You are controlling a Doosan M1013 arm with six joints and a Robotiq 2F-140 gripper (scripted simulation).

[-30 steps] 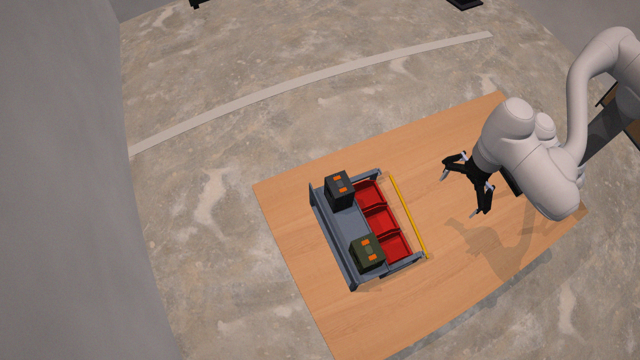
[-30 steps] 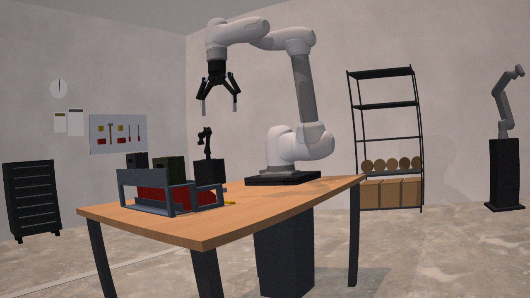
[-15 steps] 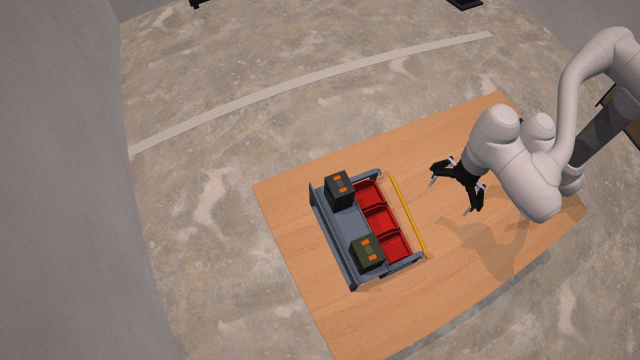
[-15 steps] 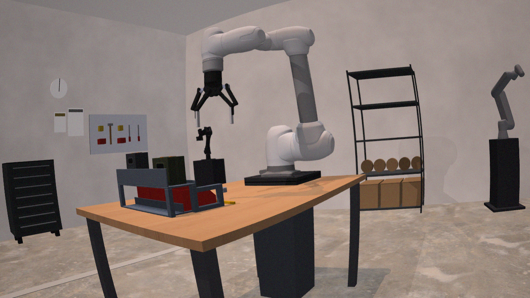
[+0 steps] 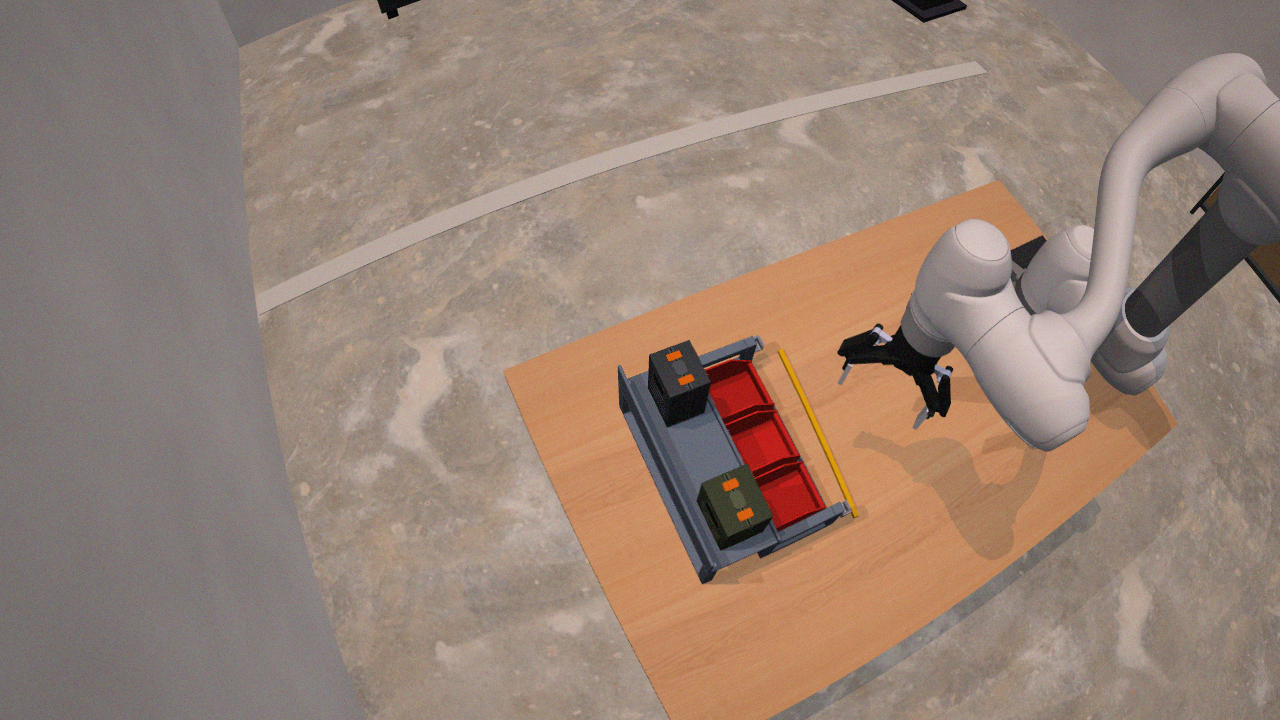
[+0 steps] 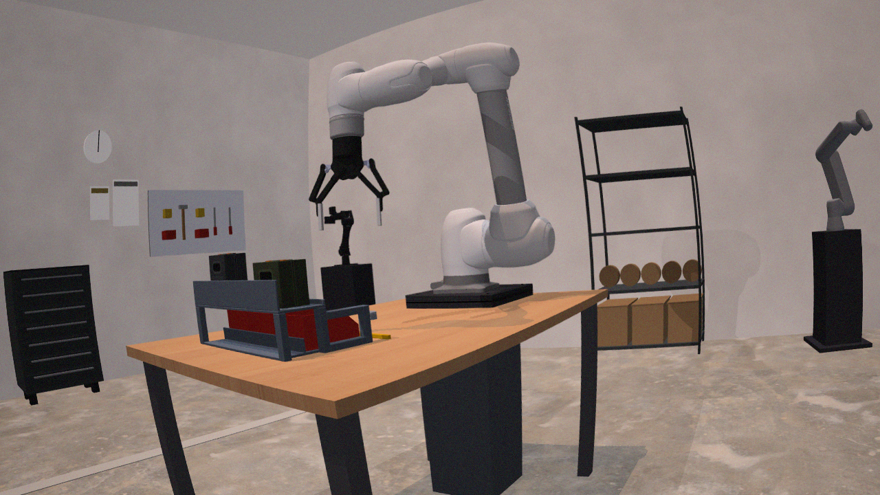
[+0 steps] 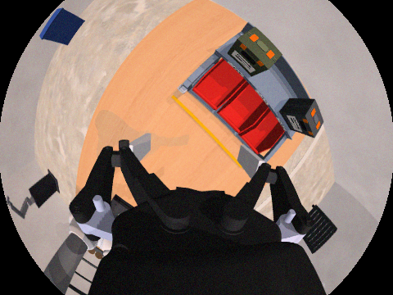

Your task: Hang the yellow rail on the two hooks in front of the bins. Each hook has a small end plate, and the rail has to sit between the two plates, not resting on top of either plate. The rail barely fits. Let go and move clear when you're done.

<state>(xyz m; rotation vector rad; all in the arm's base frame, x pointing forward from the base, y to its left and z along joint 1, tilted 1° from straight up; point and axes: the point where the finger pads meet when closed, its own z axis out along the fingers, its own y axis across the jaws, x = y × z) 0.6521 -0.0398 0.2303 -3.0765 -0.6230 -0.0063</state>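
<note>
The yellow rail lies 7 cm to the right of my hand and 27 cm below it. From my hand the other things lie so: green box 27 cm ahead, 2 cm to the right, 12 cm below; then rack bar 6 cm ahead, 9 cm to the right, 27 cm below; then black box 22 cm ahead, 25 cm to the right, 11 cm below.
</note>
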